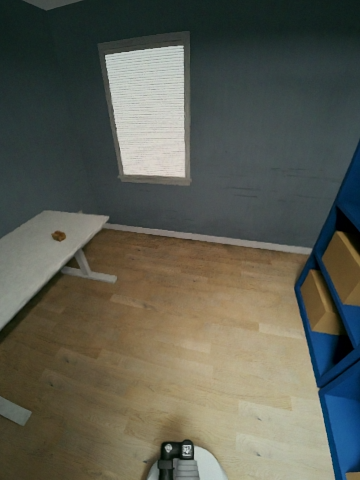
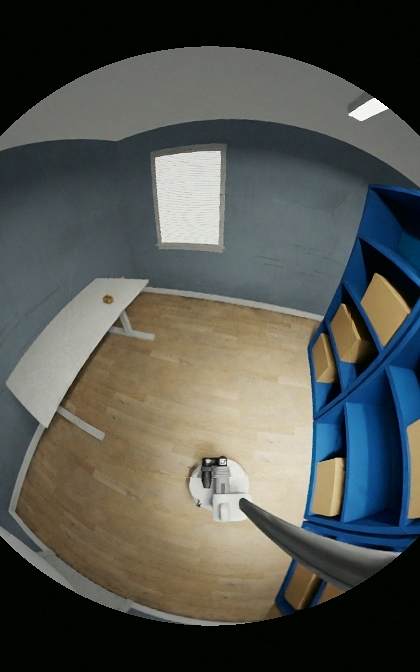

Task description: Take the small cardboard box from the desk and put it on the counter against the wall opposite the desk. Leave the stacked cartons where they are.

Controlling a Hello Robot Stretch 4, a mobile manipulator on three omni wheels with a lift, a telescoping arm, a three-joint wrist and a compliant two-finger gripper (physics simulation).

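Frame: origin at the robot's base, x ahead, y left, z up, level; metres.
Seen in the pictures: hand, its tool point: [image 2: 206, 505].
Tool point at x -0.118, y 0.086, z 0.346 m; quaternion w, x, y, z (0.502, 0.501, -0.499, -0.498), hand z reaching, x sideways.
Offsets run from my tool point to a thing's top centre.
A white desk [image 1: 30, 255] [image 2: 65, 345] stands at the left along the wall. A small orange-brown object @[dx +1.407, dy +0.893, dz +0.397 m] [image 1: 58, 235] [image 2: 108, 299] lies near its far end; it is too small to tell whether it is the small cardboard box. My folded wrist [image 1: 176, 452] [image 2: 214, 467] is above my round white base, far from the desk; my fingers cannot be made out. The counter cannot be identified for certain. No cartons stacked directly on each other can be made out.
Blue shelves [image 1: 308, 327] [image 2: 311, 450] stand along the right, holding several cardboard cartons. A carton @[dx -0.071, dy -0.994, dz -0.027 m] [image 2: 327, 487] sits on a low shelf. The desk's feet [image 1: 90, 275] [image 2: 82, 424] reach out over the wooden floor. A window [image 1: 147, 115] [image 2: 189, 197] is in the far wall.
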